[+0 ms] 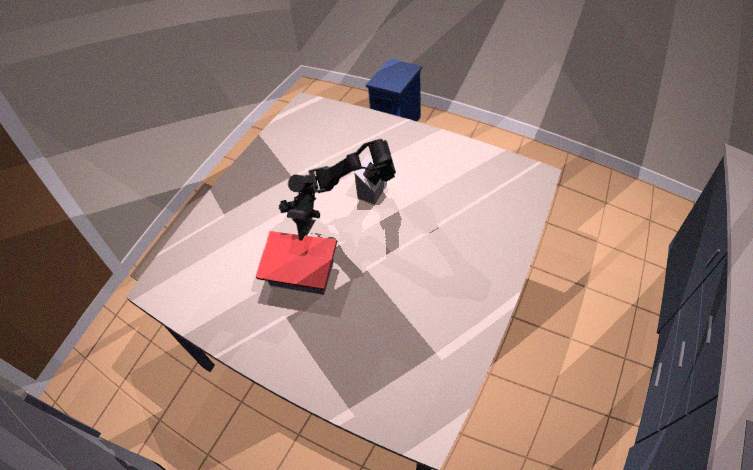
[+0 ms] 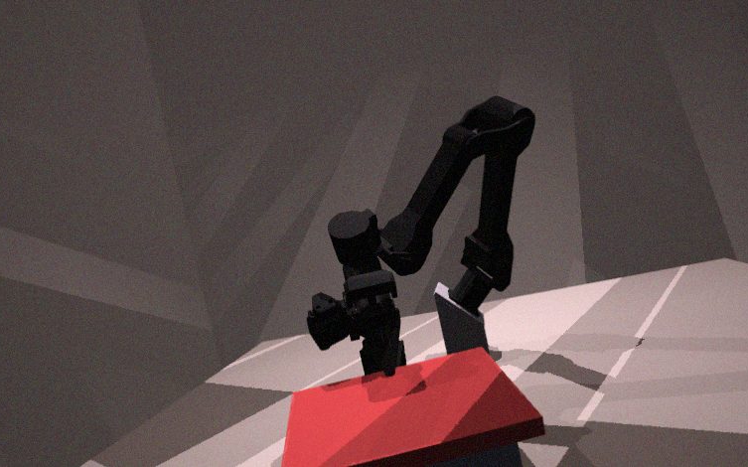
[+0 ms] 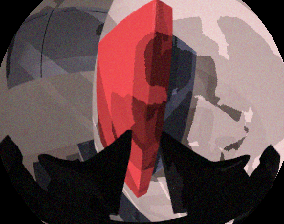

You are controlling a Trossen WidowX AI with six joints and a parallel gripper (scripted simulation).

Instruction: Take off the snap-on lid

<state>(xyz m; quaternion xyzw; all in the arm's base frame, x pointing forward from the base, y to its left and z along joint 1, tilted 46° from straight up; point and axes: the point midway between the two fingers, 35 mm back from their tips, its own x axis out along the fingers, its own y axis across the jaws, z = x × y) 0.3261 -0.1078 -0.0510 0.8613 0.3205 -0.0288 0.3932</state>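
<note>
Right now the red lid is 80 mm ahead of my gripper tip and 10 mm to the left of it. Also, from my gripper tip: storage box: 70 mm ahead, 10 mm to the left, 50 mm below.
</note>
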